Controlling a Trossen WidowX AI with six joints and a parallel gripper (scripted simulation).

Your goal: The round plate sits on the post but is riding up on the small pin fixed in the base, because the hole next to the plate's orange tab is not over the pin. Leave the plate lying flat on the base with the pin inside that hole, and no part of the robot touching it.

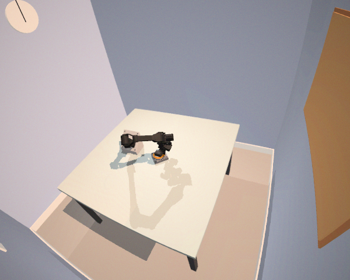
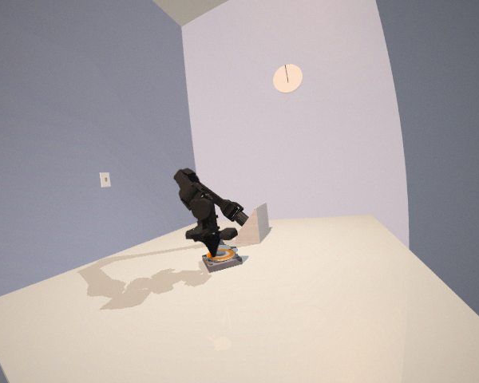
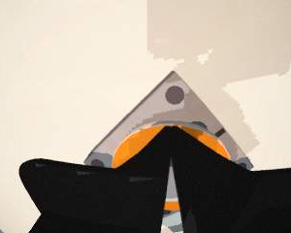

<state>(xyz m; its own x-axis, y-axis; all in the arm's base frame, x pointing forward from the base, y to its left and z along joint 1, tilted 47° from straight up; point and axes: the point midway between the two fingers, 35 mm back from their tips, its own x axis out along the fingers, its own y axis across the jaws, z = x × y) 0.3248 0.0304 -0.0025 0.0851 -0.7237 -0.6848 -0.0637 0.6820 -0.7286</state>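
Now: gripper tip 5 cm past the square grey base, 1 cm to the left of it and 2 cm above it.
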